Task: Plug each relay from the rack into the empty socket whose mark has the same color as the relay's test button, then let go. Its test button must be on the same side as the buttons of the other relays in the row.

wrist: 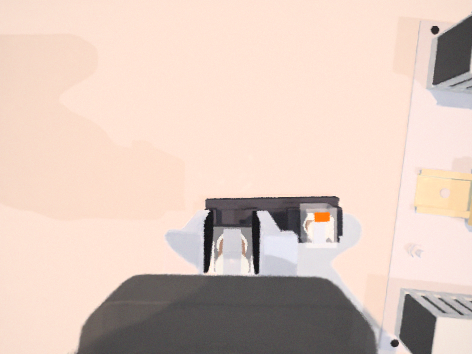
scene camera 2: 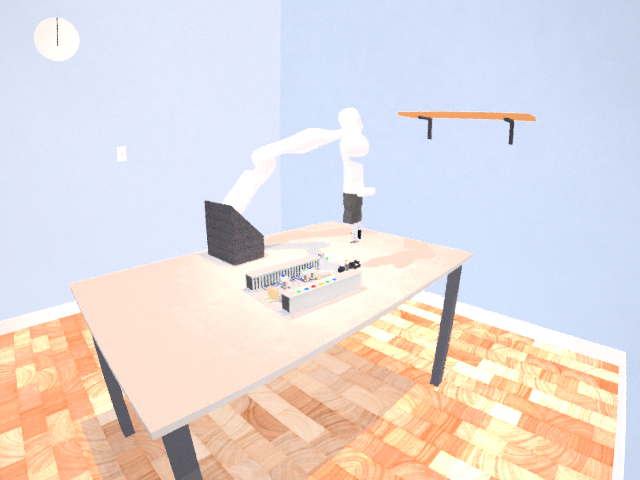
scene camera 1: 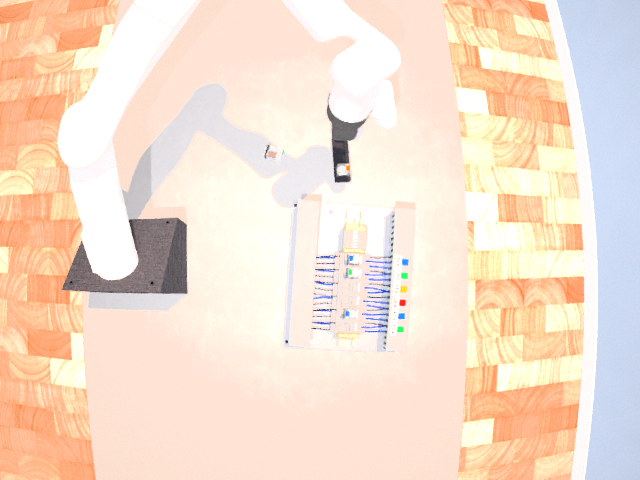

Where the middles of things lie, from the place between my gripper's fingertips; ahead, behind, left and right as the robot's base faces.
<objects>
Right now my hand is 2 cm short of the panel (scene camera 1: 376,220), 29 cm to the left of it and 12 cm above it. The rest, counted from my hand: orange-button relay (wrist: 318,221): 1 cm behind, 6 cm to the right, 9 cm below; then black rack (wrist: 285,211): 1 cm behind, 3 cm to the right, 11 cm below; then red-button relay (wrist: 232,250): 2 cm behind.
</objects>
